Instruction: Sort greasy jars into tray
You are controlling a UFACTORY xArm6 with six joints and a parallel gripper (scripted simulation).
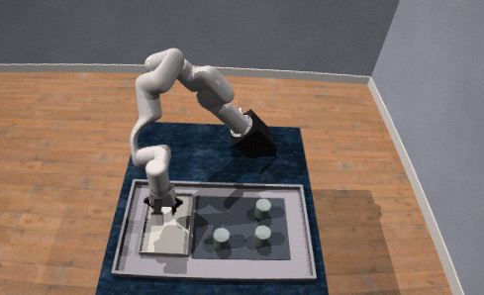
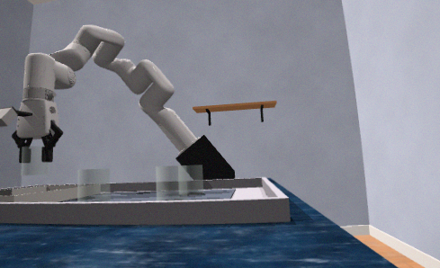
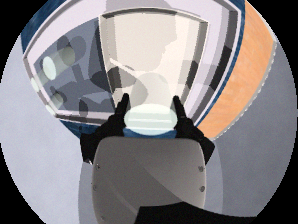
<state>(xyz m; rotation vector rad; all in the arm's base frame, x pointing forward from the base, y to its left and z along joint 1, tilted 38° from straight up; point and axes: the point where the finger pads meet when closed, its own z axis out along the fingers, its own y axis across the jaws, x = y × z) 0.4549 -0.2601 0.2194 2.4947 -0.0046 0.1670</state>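
The pale tray lies 110 mm below my hand. From my hand the other things lie so: dark drying mat 320 mm to the left, 120 mm below, 20 mm ahead.
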